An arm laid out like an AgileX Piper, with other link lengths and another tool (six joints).
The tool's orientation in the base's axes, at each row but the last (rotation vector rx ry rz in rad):
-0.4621, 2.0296, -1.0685
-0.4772, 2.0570, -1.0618
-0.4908, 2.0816, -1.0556
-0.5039, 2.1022, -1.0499
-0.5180, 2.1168, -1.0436
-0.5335, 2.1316, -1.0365
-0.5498, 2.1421, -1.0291
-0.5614, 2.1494, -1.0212
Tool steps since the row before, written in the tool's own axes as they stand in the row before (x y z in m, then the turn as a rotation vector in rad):
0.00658, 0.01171, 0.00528, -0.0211, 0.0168, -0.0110
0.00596, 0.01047, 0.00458, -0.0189, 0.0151, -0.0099
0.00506, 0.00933, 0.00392, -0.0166, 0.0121, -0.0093
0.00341, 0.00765, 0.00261, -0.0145, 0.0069, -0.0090
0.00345, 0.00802, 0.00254, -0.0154, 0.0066, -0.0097
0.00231, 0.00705, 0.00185, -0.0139, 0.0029, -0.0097
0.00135, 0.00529, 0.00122, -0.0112, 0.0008, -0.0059
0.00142, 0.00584, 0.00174, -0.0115, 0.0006, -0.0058
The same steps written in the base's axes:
0.00040, -0.00007, -0.01443, 0.0054, 0.0286, 0.0000
-0.00017, 0.00003, -0.01289, 0.0048, 0.0257, 0.0000
-0.00040, 0.00032, -0.01130, 0.0037, 0.0222, 0.0012
-0.00050, 0.00107, -0.00869, 0.0027, 0.0177, 0.0043
-0.00075, 0.00132, -0.00896, 0.0028, 0.0184, 0.0052
-0.00061, 0.00182, -0.00740, 0.0020, 0.0153, 0.0076
-0.00042, 0.00170, -0.00531, 0.0031, 0.0104, 0.0065
-0.00020, 0.00174, -0.00601, 0.0034, 0.0105, 0.0067

